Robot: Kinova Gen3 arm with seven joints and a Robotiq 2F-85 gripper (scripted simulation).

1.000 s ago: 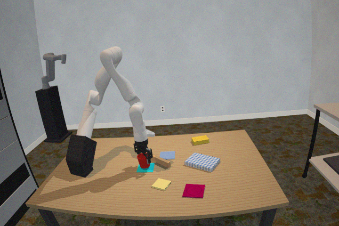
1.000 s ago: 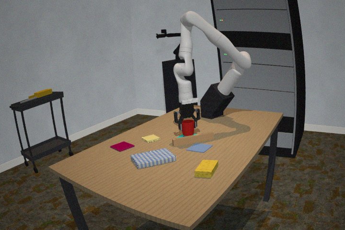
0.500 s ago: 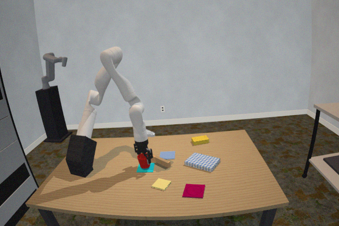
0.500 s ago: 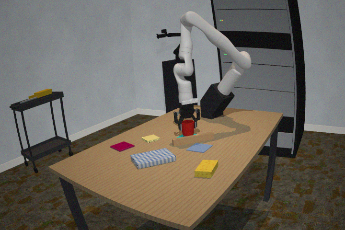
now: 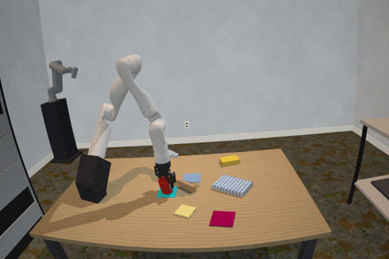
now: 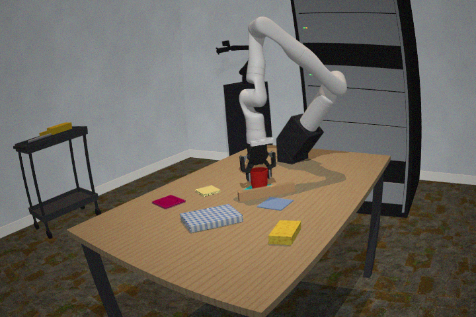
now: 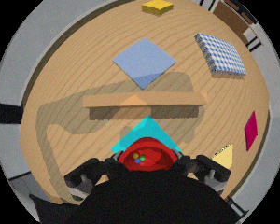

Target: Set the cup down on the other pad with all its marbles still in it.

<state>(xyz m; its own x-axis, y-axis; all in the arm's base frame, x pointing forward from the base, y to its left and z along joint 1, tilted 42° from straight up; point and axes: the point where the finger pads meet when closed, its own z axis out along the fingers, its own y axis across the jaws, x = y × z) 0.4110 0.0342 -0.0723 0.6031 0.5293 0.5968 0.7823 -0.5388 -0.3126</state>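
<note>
Right now the red cup is 2 cm below my hand. The rest, counted from my hand: wooden rail: 7 cm to the left, 5 cm ahead, 4 cm below.
</note>
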